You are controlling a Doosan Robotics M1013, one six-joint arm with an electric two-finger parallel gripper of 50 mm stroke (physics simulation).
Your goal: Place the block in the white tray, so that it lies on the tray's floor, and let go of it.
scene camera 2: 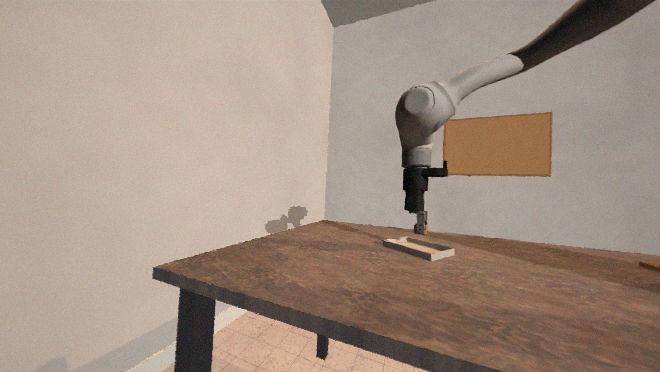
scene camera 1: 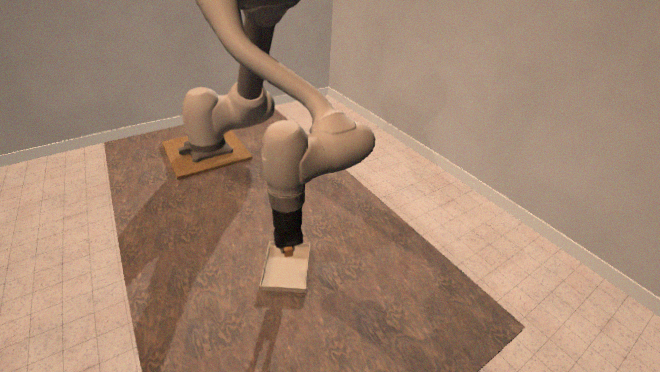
Labels:
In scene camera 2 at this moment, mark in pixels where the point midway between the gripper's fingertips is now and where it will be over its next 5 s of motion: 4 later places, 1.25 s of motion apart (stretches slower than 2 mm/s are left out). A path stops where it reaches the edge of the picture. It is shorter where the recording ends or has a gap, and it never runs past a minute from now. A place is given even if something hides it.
My gripper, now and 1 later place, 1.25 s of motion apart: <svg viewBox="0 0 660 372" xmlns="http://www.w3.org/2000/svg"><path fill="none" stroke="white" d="M421 231L427 239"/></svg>

